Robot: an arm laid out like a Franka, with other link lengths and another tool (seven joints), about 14 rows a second.
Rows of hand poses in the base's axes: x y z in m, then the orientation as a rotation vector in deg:
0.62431 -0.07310 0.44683 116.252 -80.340 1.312
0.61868 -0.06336 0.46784 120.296 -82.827 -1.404
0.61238 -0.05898 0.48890 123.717 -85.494 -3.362
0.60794 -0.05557 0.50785 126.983 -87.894 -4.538
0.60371 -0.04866 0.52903 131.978 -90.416 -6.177
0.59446 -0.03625 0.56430 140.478 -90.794 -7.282
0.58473 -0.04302 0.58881 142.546 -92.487 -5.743
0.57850 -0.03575 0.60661 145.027 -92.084 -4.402
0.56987 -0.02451 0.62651 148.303 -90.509 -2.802
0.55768 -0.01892 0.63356 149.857 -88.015 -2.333
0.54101 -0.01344 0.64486 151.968 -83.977 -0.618
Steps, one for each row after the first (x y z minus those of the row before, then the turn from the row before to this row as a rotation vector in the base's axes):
-0.00563 0.00974 0.02101 5.046 -1.035 -0.463
-0.00630 0.00438 0.02106 4.320 -1.402 -0.635
-0.00444 0.00341 0.01895 3.770 -1.709 -0.374
-0.00423 0.00691 0.02118 5.252 -2.255 0.135
-0.00925 0.01241 0.03527 6.738 -3.304 2.631
-0.00973 -0.00677 0.02451 1.563 -2.350 -0.191
-0.00623 0.00727 0.01780 1.114 -1.715 1.138
-0.00863 0.01124 0.01990 1.157 -1.847 2.054
-0.01219 0.00559 0.00705 -0.041 -0.213 1.948
-0.01667 0.00548 0.01130 -0.610 -0.760 3.058

